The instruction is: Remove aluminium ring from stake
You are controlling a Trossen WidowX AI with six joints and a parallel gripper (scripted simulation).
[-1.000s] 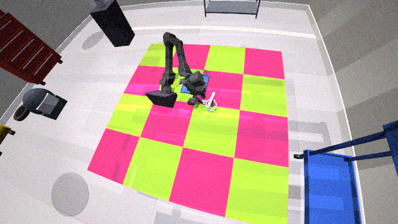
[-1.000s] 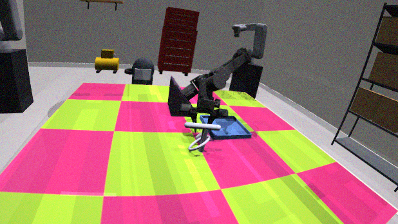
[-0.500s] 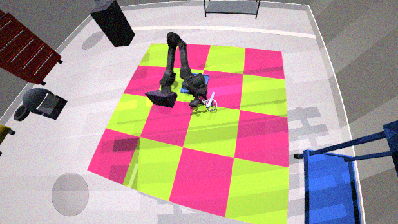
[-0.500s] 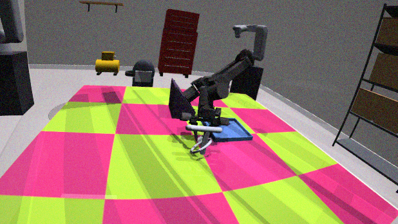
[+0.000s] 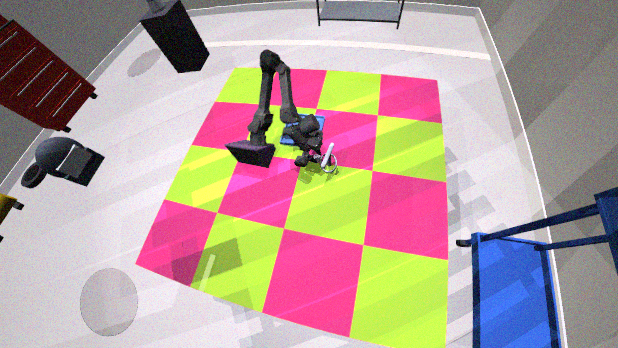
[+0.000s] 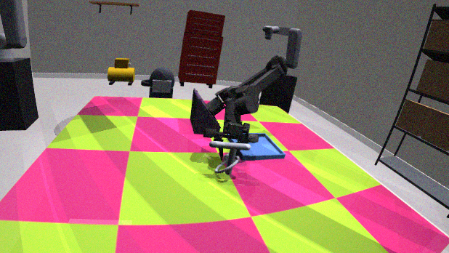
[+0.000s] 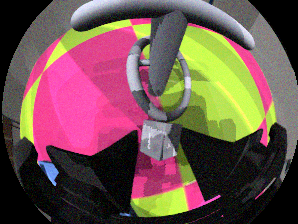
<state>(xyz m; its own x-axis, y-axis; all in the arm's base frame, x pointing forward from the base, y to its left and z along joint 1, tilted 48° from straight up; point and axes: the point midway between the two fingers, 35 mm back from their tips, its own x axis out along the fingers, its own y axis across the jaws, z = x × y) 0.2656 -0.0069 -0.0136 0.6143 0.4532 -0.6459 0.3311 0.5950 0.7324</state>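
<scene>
Now: the aluminium ring 4 cm ahead of my gripper tip, 2 cm to the right of it and 2 cm above it. Round my gripper tip: blue tray (17 cm to the left, 9 cm behind).
</scene>
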